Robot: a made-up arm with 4 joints.
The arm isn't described. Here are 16 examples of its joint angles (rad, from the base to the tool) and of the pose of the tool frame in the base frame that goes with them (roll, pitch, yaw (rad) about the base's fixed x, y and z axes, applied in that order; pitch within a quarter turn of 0, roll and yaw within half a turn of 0; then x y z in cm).
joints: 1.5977 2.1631 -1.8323 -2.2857
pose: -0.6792 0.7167 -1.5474 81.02 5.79 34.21
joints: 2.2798 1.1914 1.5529 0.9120
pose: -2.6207 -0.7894 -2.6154 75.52 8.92 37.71
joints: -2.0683 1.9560 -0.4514 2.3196
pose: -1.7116 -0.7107 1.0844 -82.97 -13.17 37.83
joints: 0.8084 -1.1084 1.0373 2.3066
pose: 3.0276 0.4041 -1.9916 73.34 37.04 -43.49
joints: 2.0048 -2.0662 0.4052 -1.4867
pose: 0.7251 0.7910 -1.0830 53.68 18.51 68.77
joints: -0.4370 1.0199 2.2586 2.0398
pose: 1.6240 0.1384 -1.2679 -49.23 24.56 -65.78
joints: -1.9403 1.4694 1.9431 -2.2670
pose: 1.7415 0.9788 -2.1845 -70.65 24.51 50.15
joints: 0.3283 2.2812 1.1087 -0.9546
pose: -1.2588 -0.1254 1.1917 10.64 -12.17 -65.18
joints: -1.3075 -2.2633 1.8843 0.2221
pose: 1.4840 -0.5431 1.7342 -64.21 -0.41 -32.94
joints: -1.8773 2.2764 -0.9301 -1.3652
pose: 1.9785 -1.2577 -0.2122 -77.36 -10.34 7.17
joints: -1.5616 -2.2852 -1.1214 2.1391
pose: 0.5783 0.4070 -1.5668 -86.98 32.85 0.81
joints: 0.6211 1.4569 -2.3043 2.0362
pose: 2.4300 0.4935 -2.4216 58.80 13.97 -57.57
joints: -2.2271 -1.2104 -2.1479 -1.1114
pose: 1.2220 0.4880 1.9920 -46.99 13.91 64.15
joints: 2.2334 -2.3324 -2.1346 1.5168
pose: -1.8715 -0.8836 -2.8266 69.67 15.86 52.09
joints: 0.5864 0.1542 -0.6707 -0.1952
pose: -0.6492 -0.3850 0.9149 19.33 4.30 -65.27
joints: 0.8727 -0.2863 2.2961 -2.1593
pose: -1.5955 0.7068 -2.3695 73.18 17.23 -31.48
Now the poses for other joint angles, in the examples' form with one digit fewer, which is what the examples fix.
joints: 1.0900 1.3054 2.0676 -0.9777
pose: -0.054 -0.696 -1.120 57.6 24.6 -37.7
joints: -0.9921 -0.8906 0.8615 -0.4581
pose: -1.443 -0.152 -1.671 -54.0 39.9 -39.2
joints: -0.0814 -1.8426 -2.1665 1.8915
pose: 1.917 0.077 0.325 -15.2 12.6 -78.0
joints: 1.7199 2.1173 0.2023 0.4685
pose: -1.261 0.340 1.518 71.7 -16.1 27.0
